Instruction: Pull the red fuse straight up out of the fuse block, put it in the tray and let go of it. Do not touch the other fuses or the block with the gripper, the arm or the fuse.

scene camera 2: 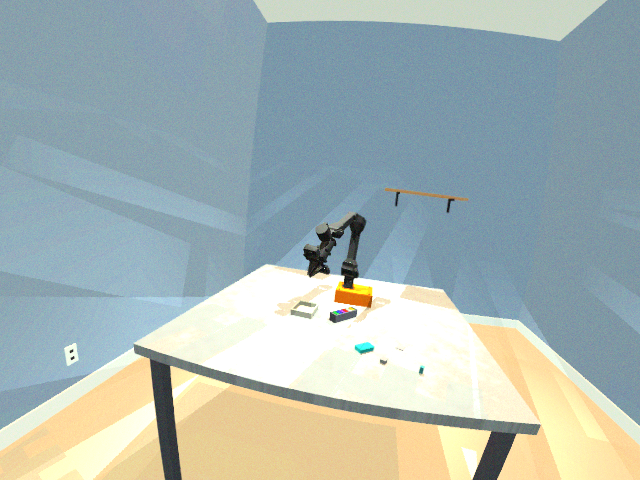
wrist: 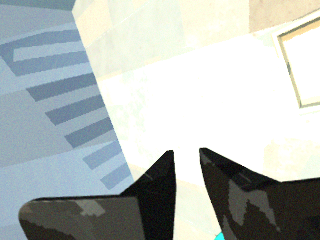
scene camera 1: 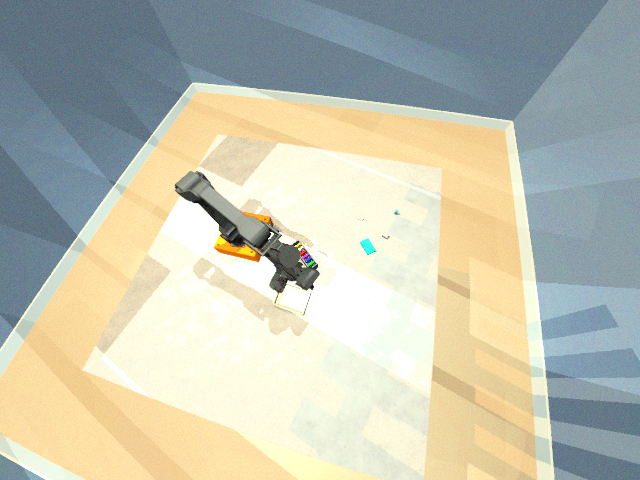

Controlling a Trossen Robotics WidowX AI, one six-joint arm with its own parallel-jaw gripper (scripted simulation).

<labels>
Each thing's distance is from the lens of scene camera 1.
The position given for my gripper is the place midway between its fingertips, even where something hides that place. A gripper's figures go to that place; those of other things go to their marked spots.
my gripper [scene camera 1: 311, 288]: 75 cm
pale square tray [scene camera 1: 295, 299]: 96 cm
</labels>
